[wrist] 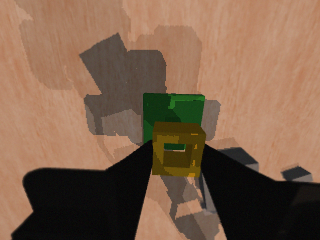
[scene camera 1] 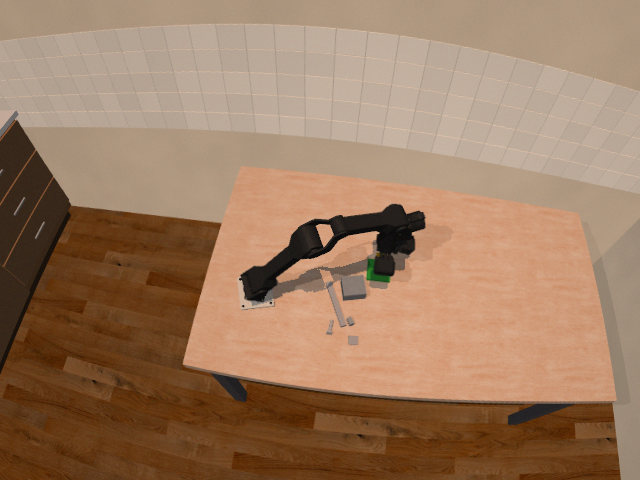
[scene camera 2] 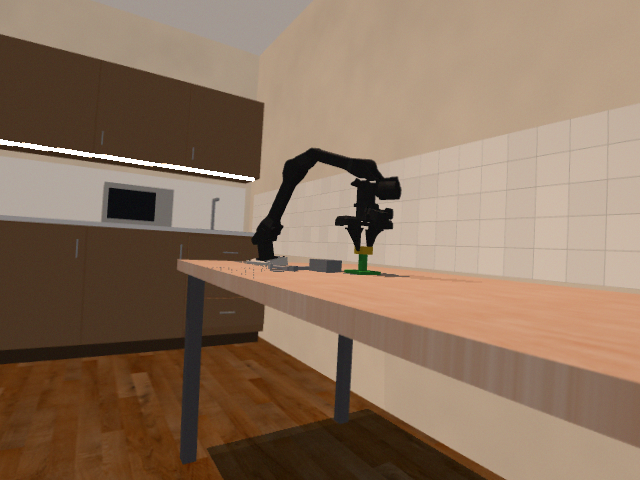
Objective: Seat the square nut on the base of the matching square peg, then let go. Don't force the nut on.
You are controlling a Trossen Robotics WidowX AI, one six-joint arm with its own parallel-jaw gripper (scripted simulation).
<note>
I see my gripper (scene camera 2: 363,251).
My gripper shows as well in the wrist view (wrist: 175,145).
</note>
